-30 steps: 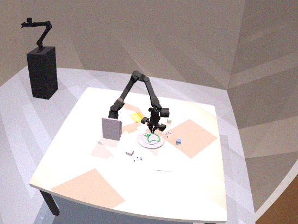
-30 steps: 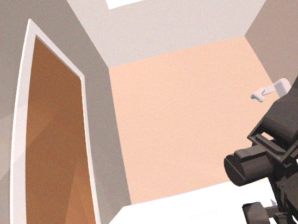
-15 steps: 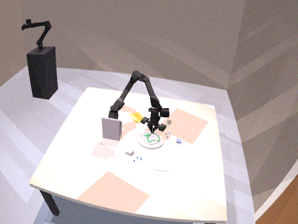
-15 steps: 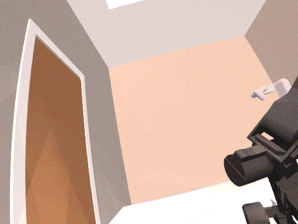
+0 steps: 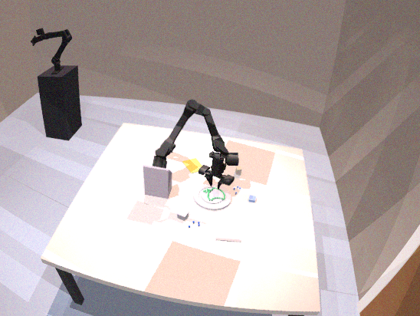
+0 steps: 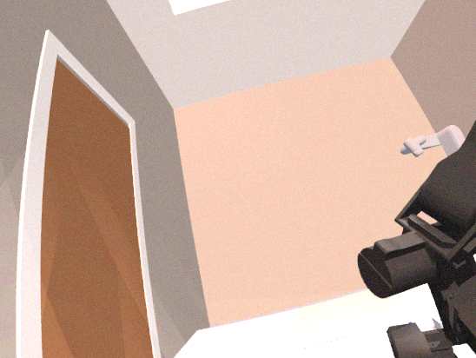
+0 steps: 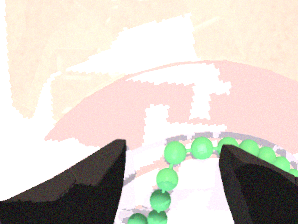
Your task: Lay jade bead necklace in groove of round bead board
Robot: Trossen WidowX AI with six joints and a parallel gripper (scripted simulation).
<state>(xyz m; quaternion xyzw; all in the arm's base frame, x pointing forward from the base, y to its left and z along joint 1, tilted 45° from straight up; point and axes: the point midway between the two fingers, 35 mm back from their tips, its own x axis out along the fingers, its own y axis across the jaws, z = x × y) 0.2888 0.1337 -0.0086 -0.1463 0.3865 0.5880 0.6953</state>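
My gripper tip is now 70 mm to the left of the round white bead board and 10 mm above it. From my gripper tip the other things lie so: yellow sheet 150 mm behind, 180 mm to the left, 10 mm below; then blue block 210 mm ahead, 40 mm to the right, 10 mm below; then cream block 120 mm ahead, 180 mm to the left.
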